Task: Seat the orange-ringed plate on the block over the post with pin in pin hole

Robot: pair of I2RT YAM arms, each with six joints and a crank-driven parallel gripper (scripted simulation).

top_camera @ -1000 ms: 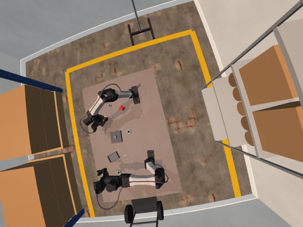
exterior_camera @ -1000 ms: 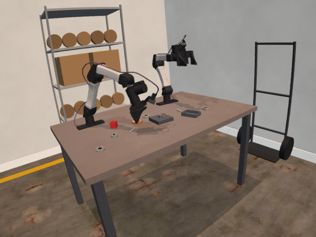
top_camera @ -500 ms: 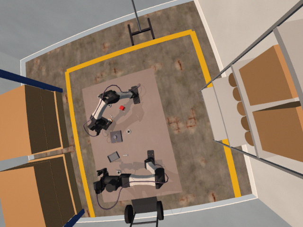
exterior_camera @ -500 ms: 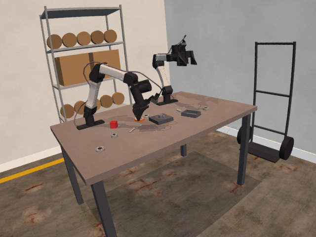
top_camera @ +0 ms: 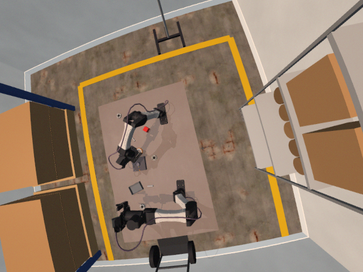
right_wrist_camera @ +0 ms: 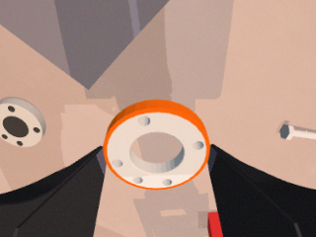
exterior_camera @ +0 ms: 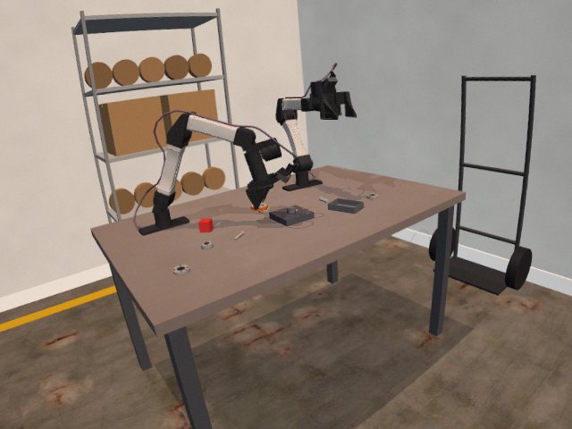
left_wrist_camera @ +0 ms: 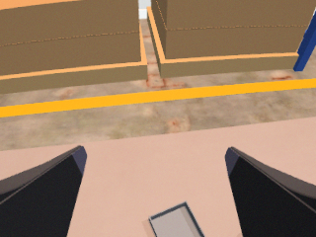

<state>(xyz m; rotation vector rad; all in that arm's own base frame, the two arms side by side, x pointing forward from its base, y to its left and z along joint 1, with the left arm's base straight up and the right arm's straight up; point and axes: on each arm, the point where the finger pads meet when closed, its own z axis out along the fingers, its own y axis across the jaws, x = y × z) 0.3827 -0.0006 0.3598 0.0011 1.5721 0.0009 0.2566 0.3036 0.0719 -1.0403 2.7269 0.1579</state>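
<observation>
My right gripper is now 14 cm to the right of the dark block, 5 cm short of it and 5 cm above it. From my right hand the other things lie so: orange-ringed plate (1 cm below); then bolt (13 cm to the right, 7 cm below, 5 cm ahead); then red cube (19 cm to the right, 9 cm behind, 5 cm below).
</observation>
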